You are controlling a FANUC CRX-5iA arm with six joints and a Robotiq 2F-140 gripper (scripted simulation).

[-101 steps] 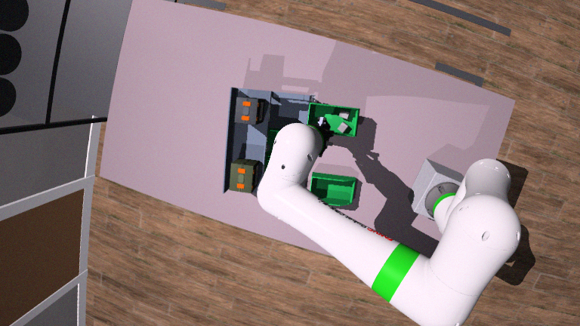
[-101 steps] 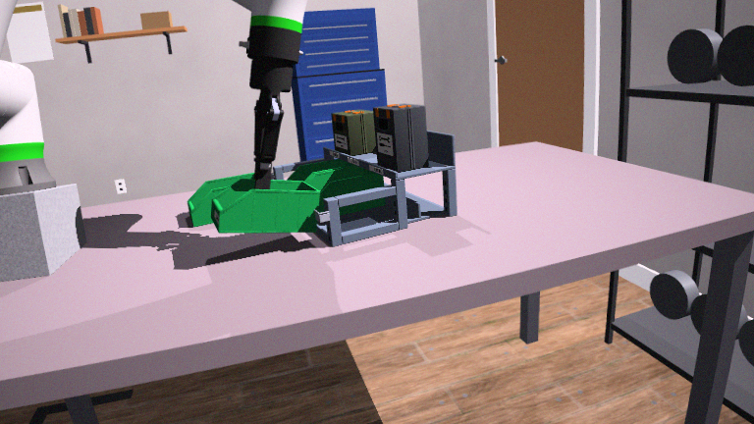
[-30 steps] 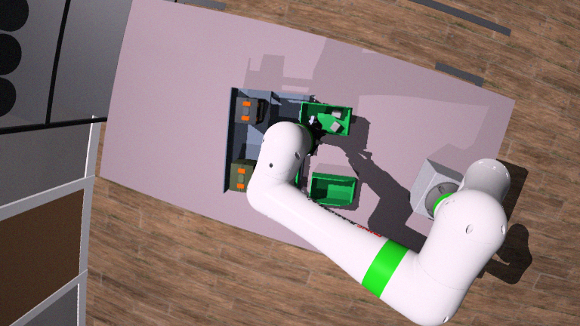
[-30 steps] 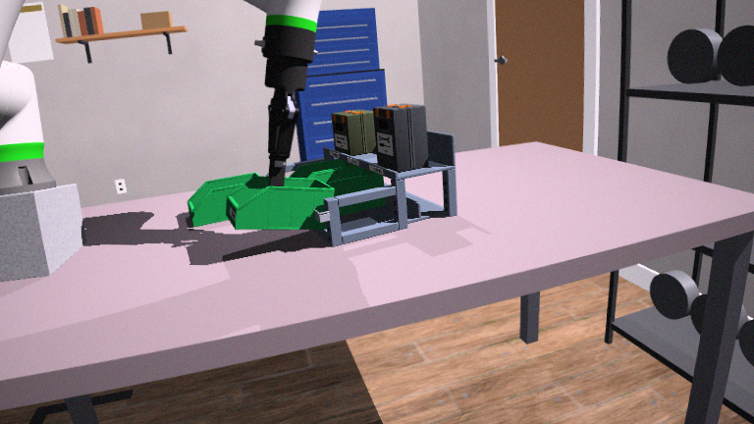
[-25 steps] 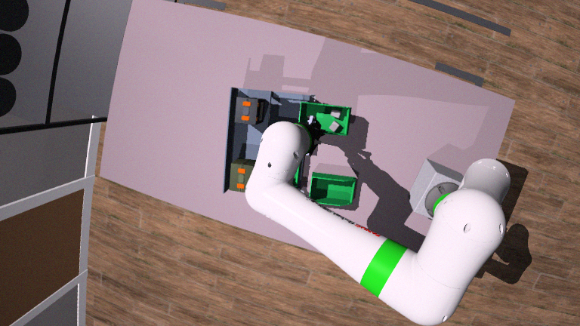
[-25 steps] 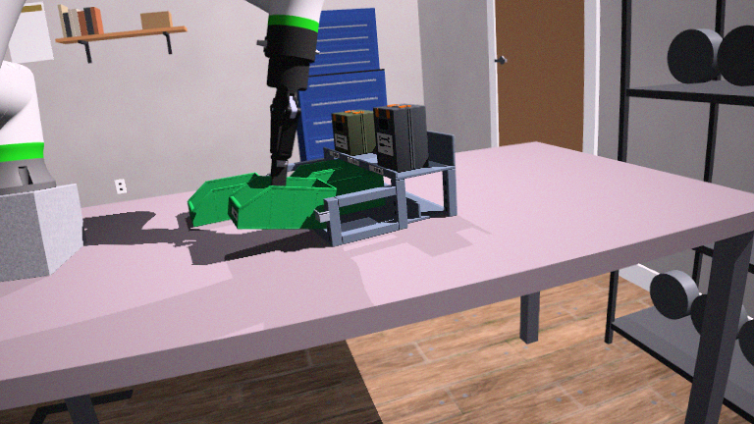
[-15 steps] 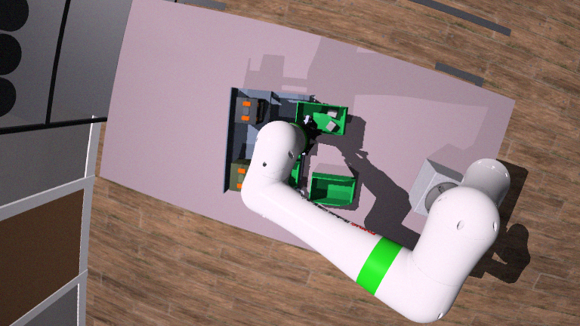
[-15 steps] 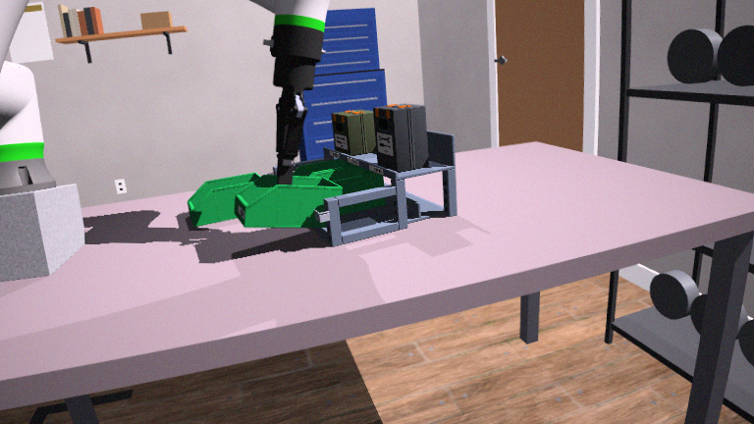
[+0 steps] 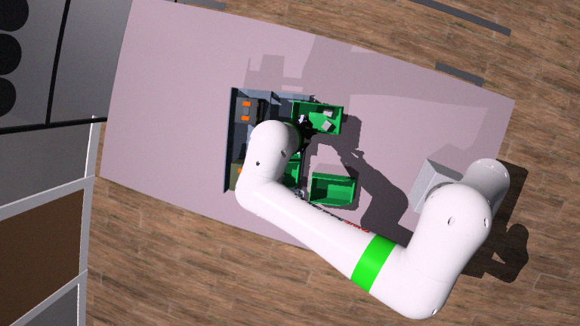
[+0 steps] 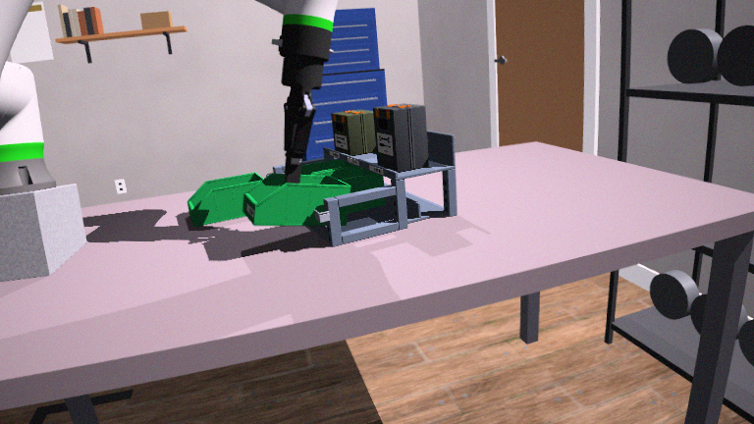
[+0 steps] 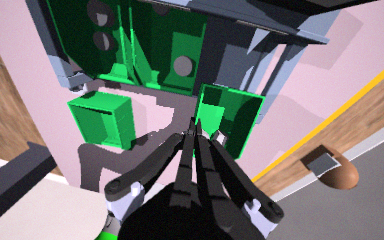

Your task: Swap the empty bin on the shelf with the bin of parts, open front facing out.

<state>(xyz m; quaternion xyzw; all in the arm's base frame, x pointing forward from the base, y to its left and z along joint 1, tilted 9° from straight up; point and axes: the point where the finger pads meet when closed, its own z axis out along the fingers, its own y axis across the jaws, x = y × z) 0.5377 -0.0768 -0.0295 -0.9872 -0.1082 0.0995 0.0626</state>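
My hand is 70 mm short of the round part, 60 mm to the right of it and 100 mm above it. Also, from my hand: grey shelf 130 mm ahead, 90 mm to the left, 50 mm below; then dark grey box 220 mm ahead, 10 mm to the right, 50 mm above.
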